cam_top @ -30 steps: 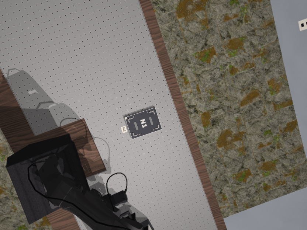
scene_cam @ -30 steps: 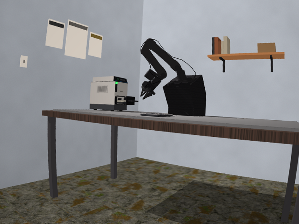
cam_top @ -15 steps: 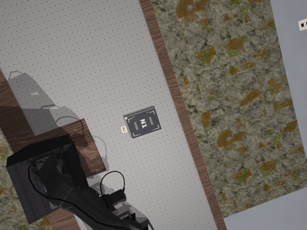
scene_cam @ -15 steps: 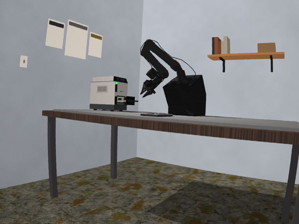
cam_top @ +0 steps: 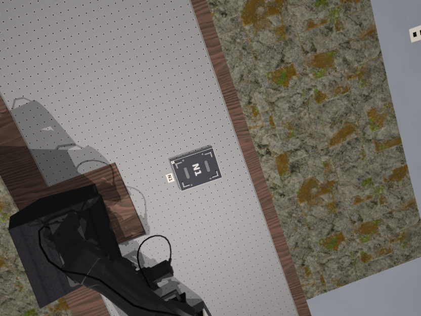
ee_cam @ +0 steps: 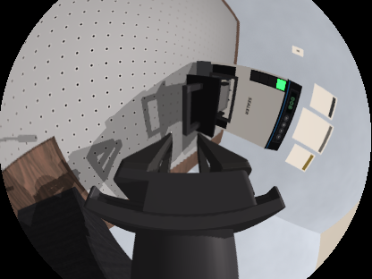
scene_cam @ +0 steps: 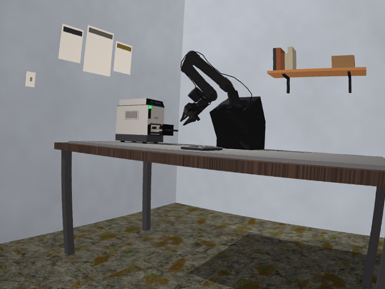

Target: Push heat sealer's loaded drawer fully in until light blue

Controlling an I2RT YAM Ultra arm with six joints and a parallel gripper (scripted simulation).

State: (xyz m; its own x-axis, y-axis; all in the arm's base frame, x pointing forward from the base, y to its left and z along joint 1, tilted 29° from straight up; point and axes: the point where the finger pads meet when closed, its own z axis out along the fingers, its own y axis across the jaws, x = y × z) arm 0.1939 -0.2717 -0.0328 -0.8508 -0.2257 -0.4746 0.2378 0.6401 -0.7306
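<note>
Now: hand 4 cm short of the sealer drawer, 17 cm to the left of it and 6 cm above it. Round my hand: label tag 13 cm ahead, 34 cm to the left, 14 cm below.
</note>
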